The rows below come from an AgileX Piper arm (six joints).
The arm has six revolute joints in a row. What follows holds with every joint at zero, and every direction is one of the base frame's. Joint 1 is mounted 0.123 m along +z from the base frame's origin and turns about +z. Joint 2 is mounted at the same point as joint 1 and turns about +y. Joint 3 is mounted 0.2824 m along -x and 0.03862 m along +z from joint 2 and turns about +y. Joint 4 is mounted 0.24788 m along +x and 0.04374 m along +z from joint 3 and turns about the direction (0.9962, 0, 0.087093). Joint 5 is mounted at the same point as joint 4 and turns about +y. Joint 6 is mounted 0.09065 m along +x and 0.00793 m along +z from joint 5 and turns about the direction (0.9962, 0, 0.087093). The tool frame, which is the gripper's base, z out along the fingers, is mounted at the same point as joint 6; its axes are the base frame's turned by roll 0, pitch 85 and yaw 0 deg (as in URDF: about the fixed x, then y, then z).
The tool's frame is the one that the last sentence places.
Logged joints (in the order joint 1, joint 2, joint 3, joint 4, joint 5, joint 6), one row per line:
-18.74 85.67 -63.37 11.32 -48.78 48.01
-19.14 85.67 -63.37 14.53 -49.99 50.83
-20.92 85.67 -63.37 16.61 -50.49 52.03
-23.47 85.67 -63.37 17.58 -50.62 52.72
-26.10 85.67 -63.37 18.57 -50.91 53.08
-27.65 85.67 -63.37 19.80 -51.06 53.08
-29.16 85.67 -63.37 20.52 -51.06 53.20
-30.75 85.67 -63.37 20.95 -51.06 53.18
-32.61 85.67 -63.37 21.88 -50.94 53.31
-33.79 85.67 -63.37 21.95 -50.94 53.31
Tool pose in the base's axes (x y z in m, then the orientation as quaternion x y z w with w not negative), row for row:
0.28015 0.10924 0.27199 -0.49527 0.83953 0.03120 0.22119
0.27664 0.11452 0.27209 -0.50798 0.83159 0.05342 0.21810
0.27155 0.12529 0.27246 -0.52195 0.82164 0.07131 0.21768
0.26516 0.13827 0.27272 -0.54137 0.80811 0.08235 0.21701
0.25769 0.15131 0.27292 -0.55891 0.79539 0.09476 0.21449
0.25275 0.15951 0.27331 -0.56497 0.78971 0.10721 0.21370
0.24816 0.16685 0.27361 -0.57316 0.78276 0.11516 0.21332
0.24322 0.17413 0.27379 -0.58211 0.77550 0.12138 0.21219
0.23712 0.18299 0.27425 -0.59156 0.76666 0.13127 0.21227
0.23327 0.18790 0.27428 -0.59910 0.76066 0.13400 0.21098
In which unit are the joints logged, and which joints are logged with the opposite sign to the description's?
The joints are logged in degrees. Opposite sign: joint 1, joint 5, joint 6.
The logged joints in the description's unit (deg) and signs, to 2 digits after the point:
18.74 85.67 -63.37 11.32 48.78 -48.01
19.14 85.67 -63.37 14.53 49.99 -50.83
20.92 85.67 -63.37 16.61 50.49 -52.03
23.47 85.67 -63.37 17.58 50.62 -52.72
26.10 85.67 -63.37 18.57 50.91 -53.08
27.65 85.67 -63.37 19.80 51.06 -53.08
29.16 85.67 -63.37 20.52 51.06 -53.20
30.75 85.67 -63.37 20.95 51.06 -53.18
32.61 85.67 -63.37 21.88 50.94 -53.31
33.79 85.67 -63.37 21.95 50.94 -53.31

